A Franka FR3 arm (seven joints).
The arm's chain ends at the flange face. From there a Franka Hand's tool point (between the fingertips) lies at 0.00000 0.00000 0.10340 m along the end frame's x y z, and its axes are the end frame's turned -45 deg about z.
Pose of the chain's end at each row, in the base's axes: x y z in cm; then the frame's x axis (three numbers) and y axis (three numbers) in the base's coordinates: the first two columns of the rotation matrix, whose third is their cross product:
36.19 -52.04 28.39 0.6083 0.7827 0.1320 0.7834 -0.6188 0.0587
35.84 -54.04 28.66 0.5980 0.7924 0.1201 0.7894 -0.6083 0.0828
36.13 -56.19 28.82 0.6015 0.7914 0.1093 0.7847 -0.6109 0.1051
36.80 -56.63 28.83 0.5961 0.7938 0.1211 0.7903 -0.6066 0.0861
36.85 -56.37 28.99 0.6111 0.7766 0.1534 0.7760 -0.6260 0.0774
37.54 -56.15 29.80 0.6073 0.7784 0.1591 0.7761 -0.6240 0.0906
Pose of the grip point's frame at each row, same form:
37.51 -51.34 18.16 -0.1238 0.9910 0.0518 0.9841 0.1159 0.1348
37.27 -53.57 18.43 -0.1353 0.9904 0.0264 0.9810 0.1302 0.1435
37.68 -55.96 18.60 -0.1295 0.9916 0.0030 0.9802 0.1276 0.1516
38.27 -56.17 18.60 -0.1373 0.9902 0.0247 0.9803 0.1324 0.1465
38.46 -55.63 18.80 -0.1166 0.9918 0.0537 0.9808 0.1065 0.1632
39.30 -55.44 19.64 -0.1194 0.9916 0.0484 0.9782 0.1092 0.1766

